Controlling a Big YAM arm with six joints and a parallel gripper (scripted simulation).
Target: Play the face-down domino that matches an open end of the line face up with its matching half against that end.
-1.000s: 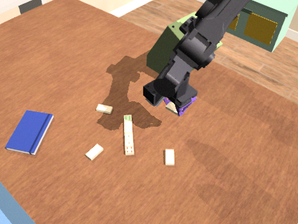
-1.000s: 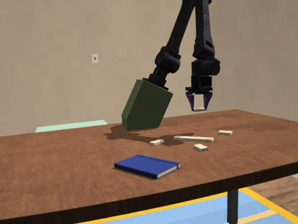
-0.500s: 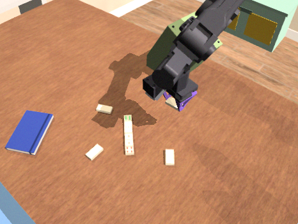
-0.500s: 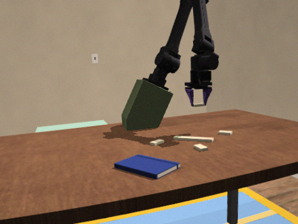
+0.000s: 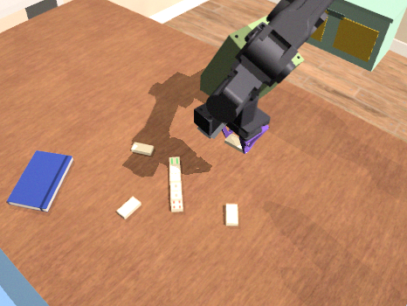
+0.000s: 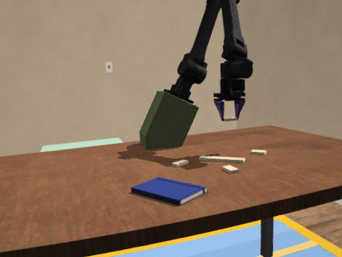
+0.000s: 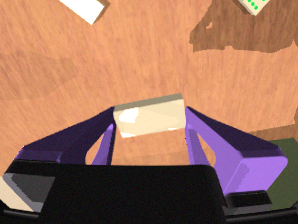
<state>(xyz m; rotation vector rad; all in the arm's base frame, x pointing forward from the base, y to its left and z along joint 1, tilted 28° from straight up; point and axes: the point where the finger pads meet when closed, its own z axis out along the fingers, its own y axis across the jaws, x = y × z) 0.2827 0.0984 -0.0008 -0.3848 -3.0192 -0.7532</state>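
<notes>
My gripper is now 36 cm to the left of the book, 29 cm short of it and 12 cm above it.
</notes>
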